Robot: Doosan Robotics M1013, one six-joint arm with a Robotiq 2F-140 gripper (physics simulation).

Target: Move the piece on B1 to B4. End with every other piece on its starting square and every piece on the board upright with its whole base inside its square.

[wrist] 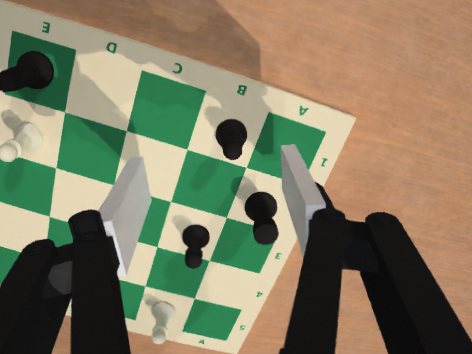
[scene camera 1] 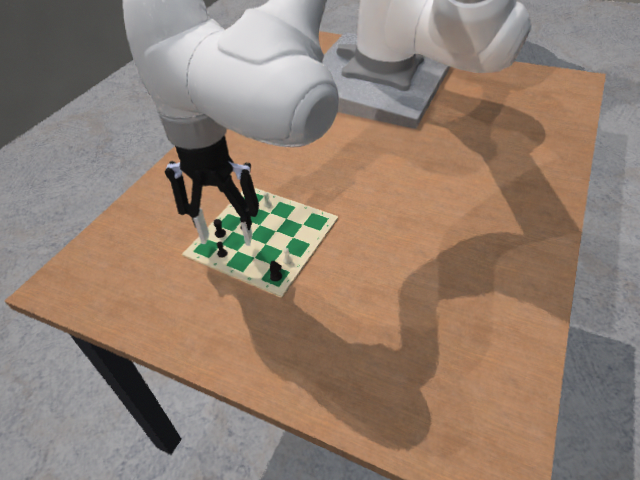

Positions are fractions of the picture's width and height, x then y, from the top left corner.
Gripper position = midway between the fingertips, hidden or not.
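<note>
My own gripper (scene camera 1: 0.36,0.50) is there for me to see, and the wrist view has the gripper (wrist: 0.45,0.49) as well. I also see a black pawn (wrist: 0.49,0.38), and with it a black pawn (wrist: 0.41,0.67).
</note>
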